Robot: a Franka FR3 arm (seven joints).
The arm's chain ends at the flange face. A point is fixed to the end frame.
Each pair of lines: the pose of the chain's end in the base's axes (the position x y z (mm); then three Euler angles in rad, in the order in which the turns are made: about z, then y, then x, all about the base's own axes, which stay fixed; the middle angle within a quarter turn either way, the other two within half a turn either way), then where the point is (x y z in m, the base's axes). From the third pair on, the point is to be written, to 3 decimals.
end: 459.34 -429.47 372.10 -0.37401 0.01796 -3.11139
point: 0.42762 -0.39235 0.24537
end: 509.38 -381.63 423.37 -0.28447 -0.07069 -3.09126
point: 0.46958 -0.33922 0.30065
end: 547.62 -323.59 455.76 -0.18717 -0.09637 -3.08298
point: 0.508 -0.277 0.334
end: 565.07 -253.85 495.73 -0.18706 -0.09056 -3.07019
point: 0.526 -0.206 0.375
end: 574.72 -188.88 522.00 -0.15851 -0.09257 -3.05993
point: 0.537 -0.139 0.401
